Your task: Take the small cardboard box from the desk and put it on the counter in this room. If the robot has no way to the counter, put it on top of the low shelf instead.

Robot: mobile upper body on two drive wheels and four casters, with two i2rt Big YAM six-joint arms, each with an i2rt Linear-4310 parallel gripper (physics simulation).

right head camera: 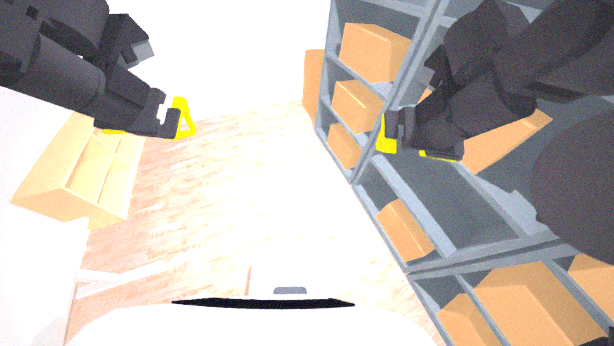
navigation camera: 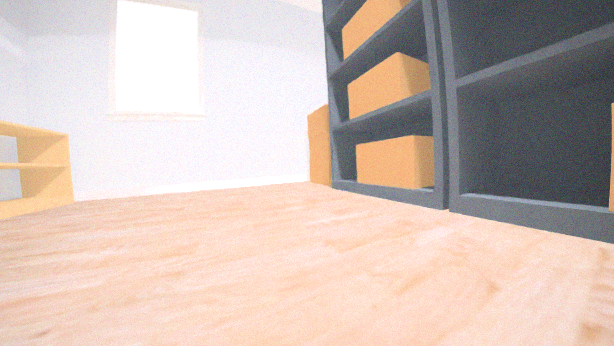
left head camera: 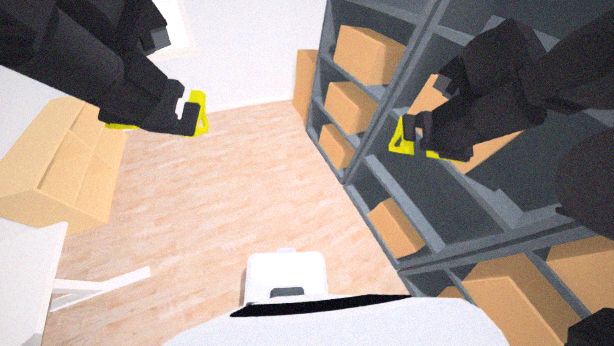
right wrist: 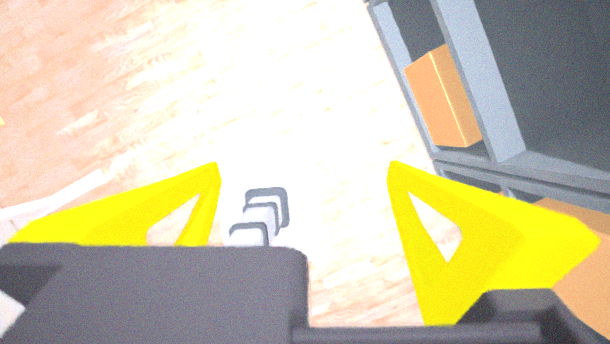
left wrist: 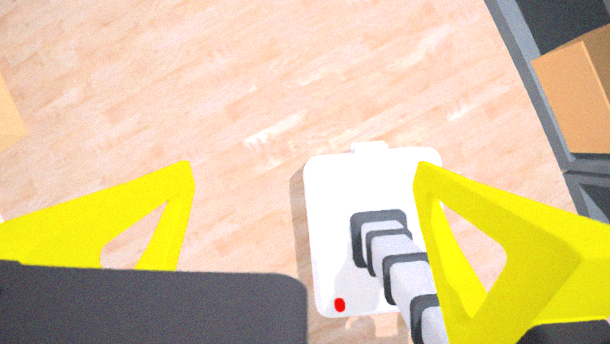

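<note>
My left gripper is open and empty, held high above the floor. My right gripper is open and empty, in front of the grey shelving in the head views. A low pale wooden shelf stands at the left. A white table-like top is at the lower left, partly in view; I cannot tell whether it is the desk or the counter. No small box shows on its visible part.
Tall grey shelving holding several cardboard boxes runs along the right. A tall brown box stands beyond its far end. A white leg or foot bar lies low at the left.
</note>
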